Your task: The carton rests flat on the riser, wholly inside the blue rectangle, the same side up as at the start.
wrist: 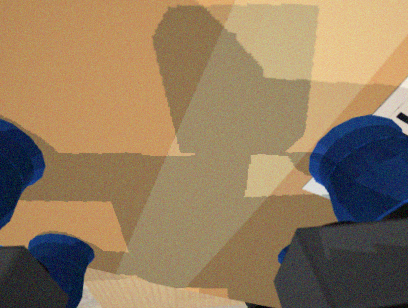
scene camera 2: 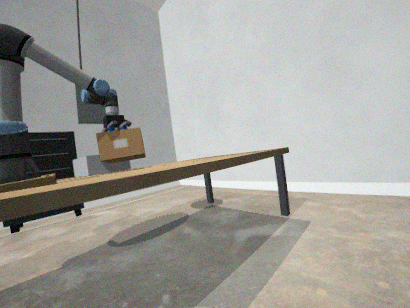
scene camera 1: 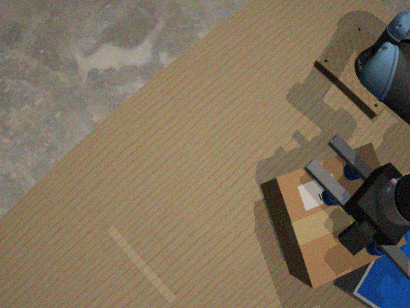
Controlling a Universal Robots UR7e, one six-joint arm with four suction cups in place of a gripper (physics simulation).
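The brown carton [scene camera 1: 320, 265] [scene camera 2: 131, 151] [wrist: 75, 75] hangs from the suction cups above the table, top face up and roughly level. A white label and a pale tape band show on its top. My gripper [scene camera 1: 365, 210] [scene camera 2: 117, 128] is shut on the carton, its blue cups against the top face; one suction cup [wrist: 360, 170] shows large in the wrist view. The riser [scene camera 1: 348, 284] stands at the lower right of scene camera 1, with the blue rectangle [scene camera 1: 380, 291] on top. The carton and gripper cover part of it, and the frame cuts it off.
The wooden table [scene camera 1: 200, 150] [scene camera 2: 225, 159] lies below. A raised board [scene camera 1: 345, 90] with a dark edge is by the arm's base at the upper right. A pale strip [scene camera 1: 142, 265] marks the table. A dark drawer cabinet [scene camera 2: 55, 150] stands behind the table.
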